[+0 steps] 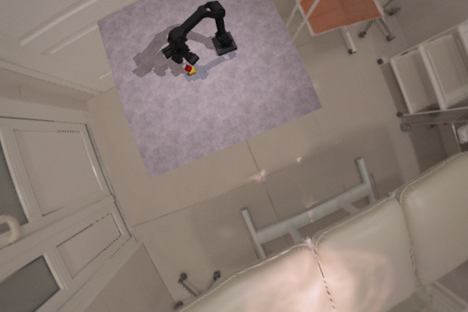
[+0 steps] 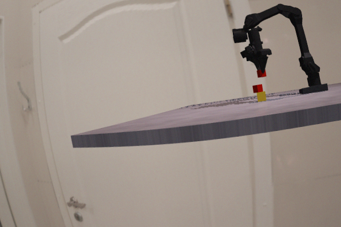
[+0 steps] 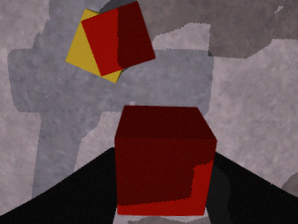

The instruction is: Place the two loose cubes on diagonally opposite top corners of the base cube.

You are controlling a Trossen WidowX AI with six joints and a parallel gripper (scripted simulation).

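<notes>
Now: the yellow base cube 1 cm ahead of my gripper tip, 5 cm to the left of it and 10 cm below it.
</notes>
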